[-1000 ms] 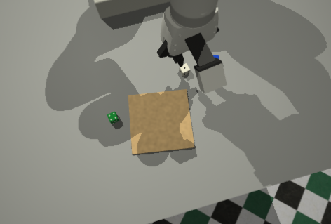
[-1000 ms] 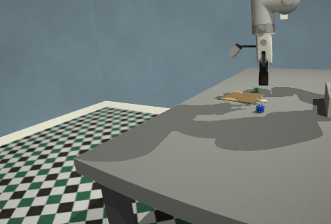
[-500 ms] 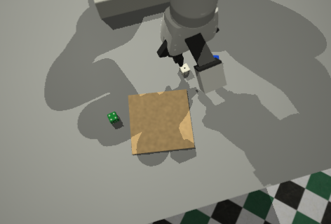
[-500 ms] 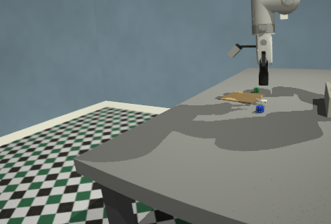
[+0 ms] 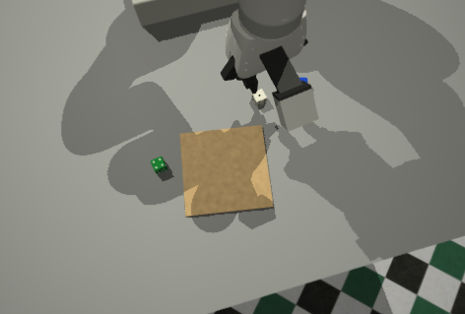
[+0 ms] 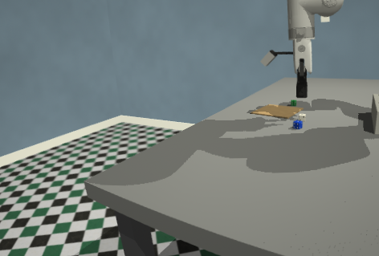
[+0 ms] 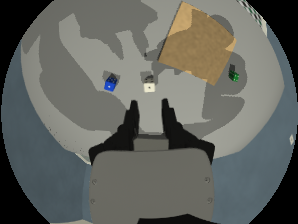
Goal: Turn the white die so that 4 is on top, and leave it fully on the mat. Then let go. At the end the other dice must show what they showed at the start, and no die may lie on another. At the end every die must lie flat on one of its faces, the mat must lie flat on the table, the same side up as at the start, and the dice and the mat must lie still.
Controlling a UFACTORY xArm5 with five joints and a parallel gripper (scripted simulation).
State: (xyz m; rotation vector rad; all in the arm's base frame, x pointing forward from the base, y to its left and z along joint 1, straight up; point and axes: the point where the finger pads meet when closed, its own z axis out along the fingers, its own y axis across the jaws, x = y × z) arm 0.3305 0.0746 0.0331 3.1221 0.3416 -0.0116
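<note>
Right now the white die is 9 cm below my hand. From my hand the other things lie so: green die (7 cm ahead, 19 cm to the right, 9 cm below); then blue die (1 cm behind, 8 cm to the left, 9 cm below); then tan mat (10 cm ahead, 9 cm to the right, 10 cm below).
</note>
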